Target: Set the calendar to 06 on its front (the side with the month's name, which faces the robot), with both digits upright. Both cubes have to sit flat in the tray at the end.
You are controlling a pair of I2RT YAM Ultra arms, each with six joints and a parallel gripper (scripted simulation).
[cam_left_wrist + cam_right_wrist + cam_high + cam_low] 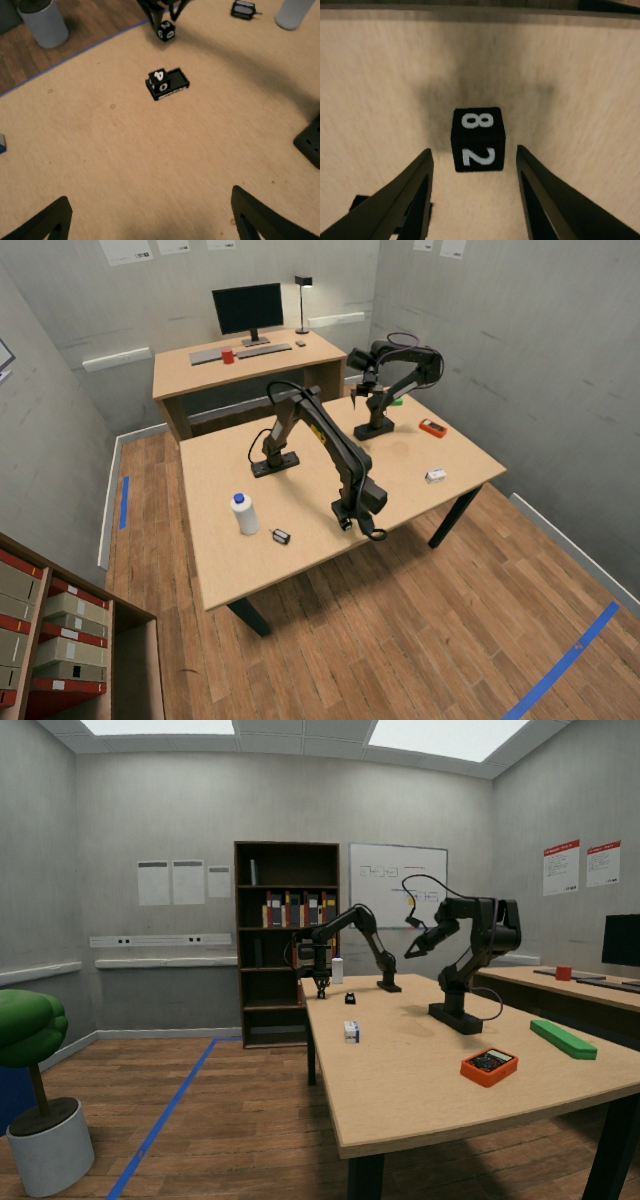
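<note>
My right gripper is now 12 cm past the black calendar tray, 9 cm to the right of it and 3 cm above it. The rest, counted from my right hand: orange meter (27 cm behind, 67 cm to the left, 2 cm below).
</note>
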